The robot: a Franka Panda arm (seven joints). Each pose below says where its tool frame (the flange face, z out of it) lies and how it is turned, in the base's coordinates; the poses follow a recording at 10 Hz.
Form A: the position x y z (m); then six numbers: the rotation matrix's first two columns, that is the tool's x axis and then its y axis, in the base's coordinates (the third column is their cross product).
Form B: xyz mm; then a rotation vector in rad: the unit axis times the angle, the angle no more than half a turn. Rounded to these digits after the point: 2 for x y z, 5 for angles.
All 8 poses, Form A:
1: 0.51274, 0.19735, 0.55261, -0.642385, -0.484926, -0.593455, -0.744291, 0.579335, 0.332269
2: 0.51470, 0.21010, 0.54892, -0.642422, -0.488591, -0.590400, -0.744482, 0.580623, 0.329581
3: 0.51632, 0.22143, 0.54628, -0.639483, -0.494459, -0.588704, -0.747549, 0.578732, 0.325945
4: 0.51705, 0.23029, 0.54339, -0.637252, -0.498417, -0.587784, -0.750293, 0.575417, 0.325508
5: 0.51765, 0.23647, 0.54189, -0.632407, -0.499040, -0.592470, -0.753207, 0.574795, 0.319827
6: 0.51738, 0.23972, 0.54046, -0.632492, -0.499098, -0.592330, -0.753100, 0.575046, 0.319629
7: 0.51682, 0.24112, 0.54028, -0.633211, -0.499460, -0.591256, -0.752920, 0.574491, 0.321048
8: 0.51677, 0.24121, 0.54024, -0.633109, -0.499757, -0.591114, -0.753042, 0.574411, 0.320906
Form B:
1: 512.74, 197.35, 552.61, -0.98588, 2.36986, 0.79195
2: 514.70, 210.10, 548.92, -0.98884, 2.37355, 0.78657
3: 516.32, 221.43, 546.28, -0.99688, 2.37414, 0.78214
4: 517.05, 230.29, 543.39, -1.00364, 2.37370, 0.78280
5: 517.65, 236.47, 541.89, -1.00600, 2.36717, 0.77792
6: 517.38, 239.72, 540.46, -1.00588, 2.36740, 0.77749
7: 516.82, 241.12, 540.28, -1.00641, 2.36862, 0.77909
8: 516.77, 241.21, 540.24, -1.00679, 2.36872, 0.77889
